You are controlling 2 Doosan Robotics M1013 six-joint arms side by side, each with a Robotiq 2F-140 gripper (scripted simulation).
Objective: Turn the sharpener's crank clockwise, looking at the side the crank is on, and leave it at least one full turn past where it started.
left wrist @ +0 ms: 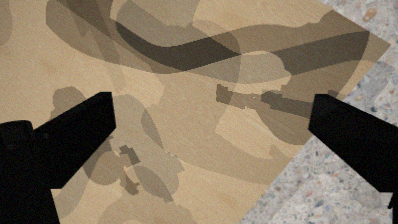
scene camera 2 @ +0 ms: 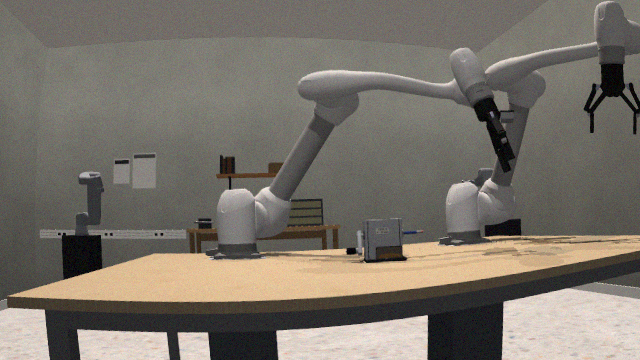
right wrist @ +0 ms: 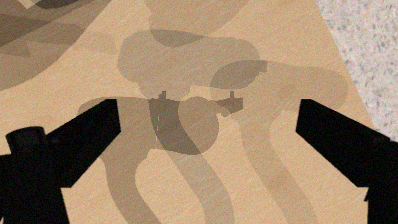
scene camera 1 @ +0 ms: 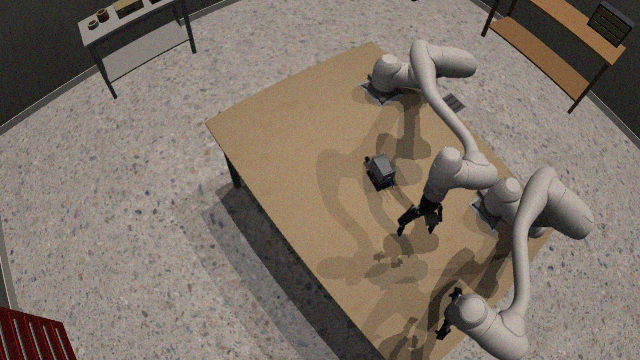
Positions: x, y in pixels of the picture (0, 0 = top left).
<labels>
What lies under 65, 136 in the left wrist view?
My left gripper.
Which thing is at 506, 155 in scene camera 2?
My right gripper.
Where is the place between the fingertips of my right gripper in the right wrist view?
208, 115
</labels>
